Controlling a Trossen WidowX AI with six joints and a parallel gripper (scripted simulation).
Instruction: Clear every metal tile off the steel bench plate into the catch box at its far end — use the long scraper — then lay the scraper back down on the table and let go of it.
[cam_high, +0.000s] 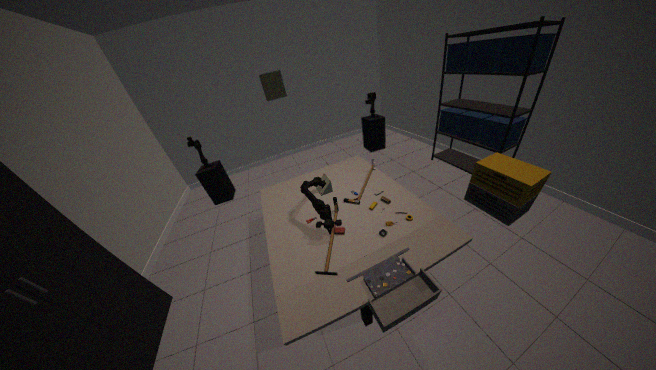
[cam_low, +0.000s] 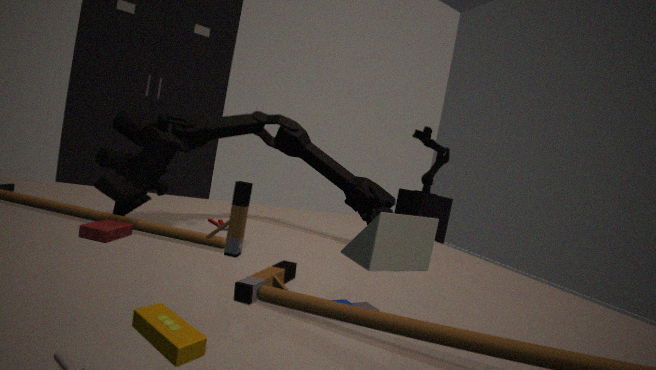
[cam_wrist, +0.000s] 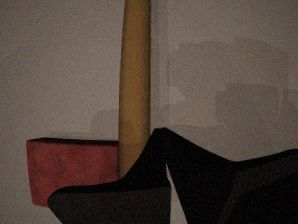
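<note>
Right now my gripper tip is 5 cm below the long scraper, 2 cm short of it and 1 cm to the right of it. The rest, counted from my gripper tip: red block: 8 cm to the left; then red clip: 23 cm behind, 9 cm to the right, 1 cm below; then yellow block: 42 cm to the left, 14 cm behind.
</note>
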